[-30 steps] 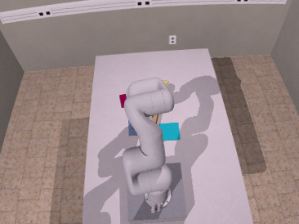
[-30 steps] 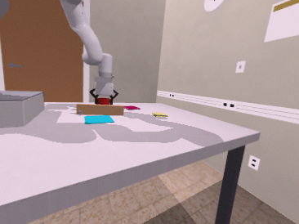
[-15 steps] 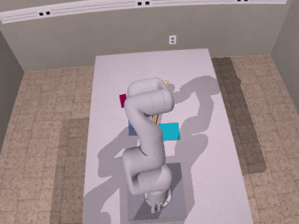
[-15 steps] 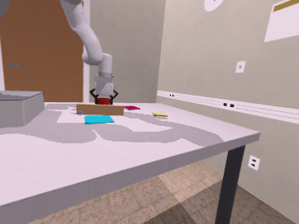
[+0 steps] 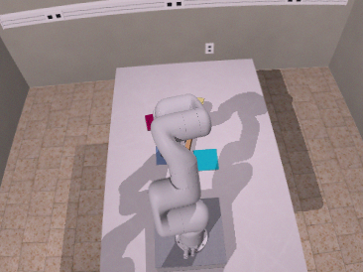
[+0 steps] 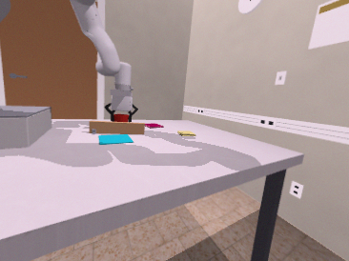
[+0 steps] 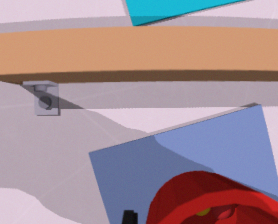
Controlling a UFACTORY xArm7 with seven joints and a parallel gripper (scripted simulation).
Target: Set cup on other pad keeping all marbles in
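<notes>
My hand is 5 cm above the blue pad. Also, from my hand: yellow marble: 3 cm below, 1 cm to the right; red cup: 2 cm below; wooden rail: 10 cm to the right, 3 cm below, 1 cm behind.
</notes>
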